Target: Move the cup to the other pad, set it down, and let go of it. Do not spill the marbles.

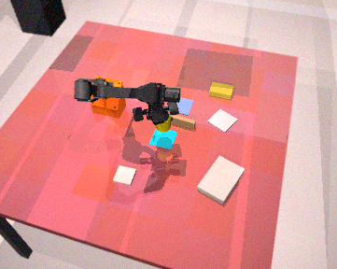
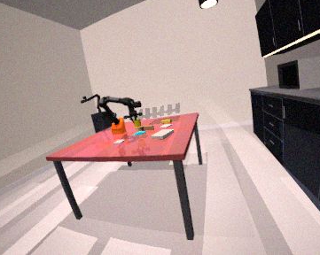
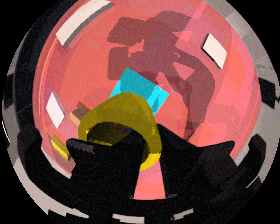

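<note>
My gripper tip is now 12 cm to the right of the wooden bar, 9 cm above it and 4 cm short of it. Also, from my gripper tip: yellow cup (2 cm ahead, 1 cm to the left); pale blue pad (22 cm to the left, 11 cm below, 5 cm ahead); small white tile (22 cm to the right, 10 cm below, 8 cm behind).
</note>
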